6 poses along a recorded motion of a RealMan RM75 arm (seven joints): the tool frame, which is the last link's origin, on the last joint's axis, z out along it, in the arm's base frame.
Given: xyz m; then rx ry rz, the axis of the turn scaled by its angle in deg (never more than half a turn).
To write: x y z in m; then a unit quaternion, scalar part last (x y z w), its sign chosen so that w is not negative. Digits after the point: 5 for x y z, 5 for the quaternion.
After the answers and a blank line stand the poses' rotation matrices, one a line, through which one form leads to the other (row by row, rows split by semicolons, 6 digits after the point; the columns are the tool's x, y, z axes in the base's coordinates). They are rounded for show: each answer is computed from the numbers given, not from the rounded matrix.
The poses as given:
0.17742 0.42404 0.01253 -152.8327 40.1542 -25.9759
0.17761 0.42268 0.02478 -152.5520 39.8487 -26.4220
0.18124 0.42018 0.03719 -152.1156 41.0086 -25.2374
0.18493 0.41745 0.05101 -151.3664 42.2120 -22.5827
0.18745 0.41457 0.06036 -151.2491 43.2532 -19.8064
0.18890 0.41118 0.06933 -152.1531 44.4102 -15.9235
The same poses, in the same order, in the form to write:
0.17742 0.42404 0.01253 -0.94007 0.24699 -0.15978 0.17244
0.17761 0.42268 0.02478 -0.93954 0.24542 -0.16273 0.17477
0.18124 0.42018 0.03719 -0.93824 0.25294 -0.15566 0.17747
0.18493 0.41745 0.05101 -0.93711 0.26134 -0.13981 0.18432
0.18745 0.41457 0.06036 -0.93727 0.26803 -0.12274 0.18606
0.18890 0.41118 0.06933 -0.93960 0.27425 -0.09833 0.17966

0.826937 -0.409267 0.385585; -0.519476 -0.818522 0.245289; 0.215222 -0.403140 -0.889470
0.826575 -0.404288 0.391568; -0.518050 -0.818446 0.248538; 0.219996 -0.408287 -0.885948
0.823582 -0.419383 0.381877; -0.529886 -0.809052 0.254276; 0.202319 -0.411768 -0.888546
0.824314 -0.438261 0.358377; -0.541343 -0.795456 0.272392; 0.165695 -0.418541 -0.892955
0.826186 -0.456768 0.329817; -0.548114 -0.787079 0.282981; 0.130336 -0.414572 -0.900635
0.830238 -0.480030 0.283331; -0.550697 -0.785019 0.283687; 0.086242 -0.391557 -0.916103

